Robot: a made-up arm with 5 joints. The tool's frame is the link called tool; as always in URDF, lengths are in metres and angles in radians.
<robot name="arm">
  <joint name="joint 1" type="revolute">
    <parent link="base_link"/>
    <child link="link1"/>
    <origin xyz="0 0 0.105" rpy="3.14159 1.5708 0"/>
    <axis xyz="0 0 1"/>
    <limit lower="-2.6" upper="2.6" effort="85" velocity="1.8"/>
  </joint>
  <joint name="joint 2" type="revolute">
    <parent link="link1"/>
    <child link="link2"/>
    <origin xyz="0.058 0.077 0.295" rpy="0 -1.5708 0"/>
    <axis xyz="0 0 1"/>
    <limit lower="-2.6" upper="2.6" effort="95" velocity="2.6"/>
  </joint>
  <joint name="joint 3" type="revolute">
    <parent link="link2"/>
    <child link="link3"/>
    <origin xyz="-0.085 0.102 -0.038" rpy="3.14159 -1.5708 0"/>
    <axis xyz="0 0 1"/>
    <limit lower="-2.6" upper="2.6" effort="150" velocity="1.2"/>
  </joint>
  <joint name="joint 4" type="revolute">
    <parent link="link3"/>
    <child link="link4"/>
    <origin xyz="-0.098 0.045 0.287" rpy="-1.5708 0 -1.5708"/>
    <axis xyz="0 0 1"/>
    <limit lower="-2.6" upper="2.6" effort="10" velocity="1.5"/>
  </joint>
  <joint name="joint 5" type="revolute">
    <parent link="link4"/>
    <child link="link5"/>
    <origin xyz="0.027 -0.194 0.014" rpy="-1.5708 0 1.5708"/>
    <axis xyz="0 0 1"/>
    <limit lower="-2.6" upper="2.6" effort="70" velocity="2.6"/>
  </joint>
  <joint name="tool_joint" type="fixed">
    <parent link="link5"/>
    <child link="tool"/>
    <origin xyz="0.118 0.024 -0.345" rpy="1.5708 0 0"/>
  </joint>
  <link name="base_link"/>
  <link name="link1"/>
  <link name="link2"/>
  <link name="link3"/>
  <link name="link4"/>
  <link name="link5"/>
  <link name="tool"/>
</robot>
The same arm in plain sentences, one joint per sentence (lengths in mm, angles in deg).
The arm has five revolute joints in a row. What follows holds with every joint at zero, and every direction is one of the base frame's. The first joint is mounted 105.0 mm along +z from the base frame's origin and rotates about -x, from -148.97 to 148.97 deg. The second joint is mounted 295.0 mm along -x and 77.0 mm along -y and 58.0 mm along -z from the first joint and rotates about +z, from -148.97 to 148.97 deg. The third joint is mounted 85.0 mm along +x and 102.0 mm along -y and 38.0 mm along -z from the second joint and rotates about -x, from -148.97 to 148.97 deg. The fourth joint is mounted 287.0 mm along -x and 45.0 mm along +y and 98.0 mm along -z from the third joint and rotates about +z, from -148.97 to 148.97 deg. The fifth joint is mounted 194.0 mm along -x and 27.0 mm along -y and 14.0 mm along +z from the fourth joint and rotates about +y, from -148.97 to 148.97 deg. The tool frame, which is the frame that the pose is given for, is mounted 118.0 mm along +x and 345.0 mm along -y and 24.0 mm along -z from the fifth joint; its axes are the base frame's turned by roll 0.00, pitch 0.00 and yaw 0.00 deg (as in URDF: about the fixed x, then y, then z).
